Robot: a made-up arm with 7 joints. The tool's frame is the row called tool.
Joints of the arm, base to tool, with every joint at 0 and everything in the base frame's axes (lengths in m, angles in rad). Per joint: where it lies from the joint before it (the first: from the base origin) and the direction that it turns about. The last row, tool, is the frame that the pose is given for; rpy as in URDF.
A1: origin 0 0 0.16 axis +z
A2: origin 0 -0.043 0.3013 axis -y
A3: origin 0 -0.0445 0.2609 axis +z
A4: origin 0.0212 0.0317 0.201 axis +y
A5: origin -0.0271 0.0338 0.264 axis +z
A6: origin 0 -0.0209 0.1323 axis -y
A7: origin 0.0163 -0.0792 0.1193 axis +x
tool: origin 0 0 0 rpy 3.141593 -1.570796 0
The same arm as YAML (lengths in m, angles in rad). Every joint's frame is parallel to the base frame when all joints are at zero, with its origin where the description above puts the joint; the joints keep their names.
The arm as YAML. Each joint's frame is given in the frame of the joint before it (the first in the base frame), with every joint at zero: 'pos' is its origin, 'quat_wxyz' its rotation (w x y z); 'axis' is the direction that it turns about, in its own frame. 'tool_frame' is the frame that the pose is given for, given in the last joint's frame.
length_unit: m
angle_unit: rad
joints:
  - joint: A1
    pos: [0.0, 0.0, 0.16]
    quat_wxyz: [1.0, 0.0, 0.0, 0.0]
    axis: "+z"
  - joint: A2
    pos: [0.0, -0.043, 0.3013]
    quat_wxyz: [1.0, 0.0, 0.0, 0.0]
    axis: "-y"
  - joint: A3
    pos: [0.0, -0.0445, 0.2609]
    quat_wxyz: [1.0, 0.0, 0.0, 0.0]
    axis: "+z"
  - joint: A4
    pos: [0.0212, 0.0317, 0.201]
    quat_wxyz: [1.0, 0.0, 0.0, 0.0]
    axis: "+y"
  - joint: A5
    pos: [-0.0271, 0.0338, 0.264]
    quat_wxyz: [1.0, 0.0, 0.0, 0.0]
    axis: "+z"
  - joint: A6
    pos: [0.0, -0.0209, 0.1323]
    quat_wxyz: [1.0, 0.0, 0.0, 0.0]
    axis: "-y"
  - joint: A7
    pos: [0.0163, -0.0792, 0.1193]
    quat_wxyz: [1.0, 0.0, 0.0, 0.0]
    axis: "+x"
tool_frame:
  pos: [0.0, 0.0, 0.0]
  quat_wxyz: [0.0, 0.707107, 0.0, 0.707107]

